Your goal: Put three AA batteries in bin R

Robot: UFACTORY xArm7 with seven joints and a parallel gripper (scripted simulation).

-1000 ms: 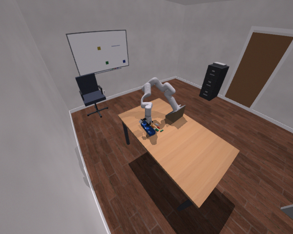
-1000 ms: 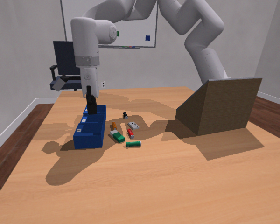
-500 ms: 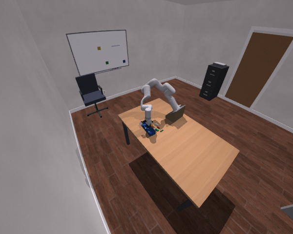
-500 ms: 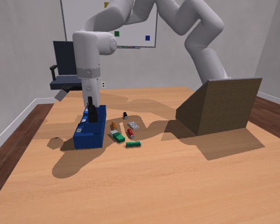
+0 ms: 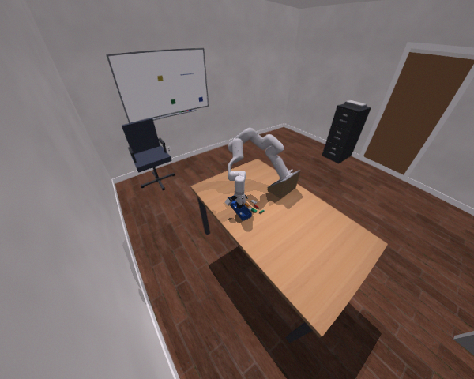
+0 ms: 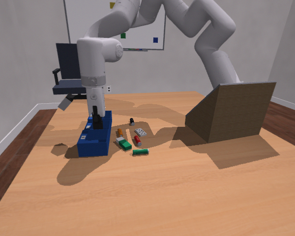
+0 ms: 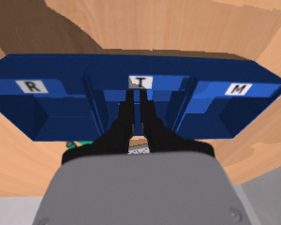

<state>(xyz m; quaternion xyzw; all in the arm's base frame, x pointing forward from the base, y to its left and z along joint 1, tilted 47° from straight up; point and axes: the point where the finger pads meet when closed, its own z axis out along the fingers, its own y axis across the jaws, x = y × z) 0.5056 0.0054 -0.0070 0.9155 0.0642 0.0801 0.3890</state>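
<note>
Now: the bin 10 mm below my hand. The rest, counted from my hand: red battery: 140 mm behind, 60 mm to the left, 30 mm below; green-and-white block: 90 mm behind, 70 mm to the left, 30 mm below; orange battery: 80 mm behind, 30 mm below.
</note>
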